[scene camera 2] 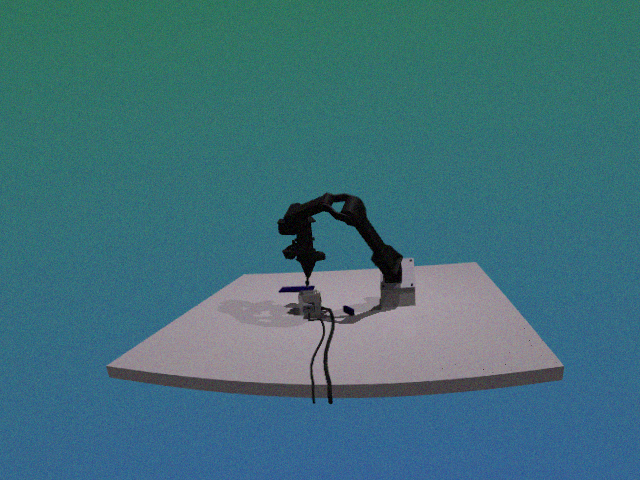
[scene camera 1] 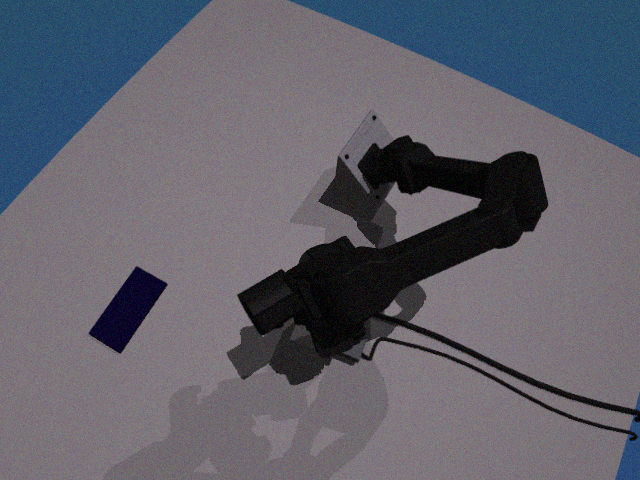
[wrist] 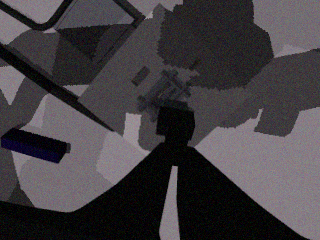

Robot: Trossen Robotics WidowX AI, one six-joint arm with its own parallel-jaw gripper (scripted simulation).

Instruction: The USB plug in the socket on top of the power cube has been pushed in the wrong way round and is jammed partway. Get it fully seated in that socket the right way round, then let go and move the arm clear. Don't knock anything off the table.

Scene:
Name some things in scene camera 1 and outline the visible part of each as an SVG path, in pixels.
My gripper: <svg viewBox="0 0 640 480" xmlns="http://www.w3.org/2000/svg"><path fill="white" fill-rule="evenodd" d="M293 317L295 325L303 325L306 327L306 330L310 331L315 350L322 358L329 358L350 350L354 345L359 344L360 338L366 334L364 323L327 329L327 327L312 327L307 316L302 312Z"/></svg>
A flat dark-blue card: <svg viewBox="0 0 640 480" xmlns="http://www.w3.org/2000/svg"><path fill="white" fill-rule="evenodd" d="M138 266L133 269L133 272L124 282L122 288L116 293L111 303L96 321L94 327L89 331L91 336L118 353L122 353L133 337L134 332L142 324L143 319L153 308L155 302L168 285L167 282Z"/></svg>

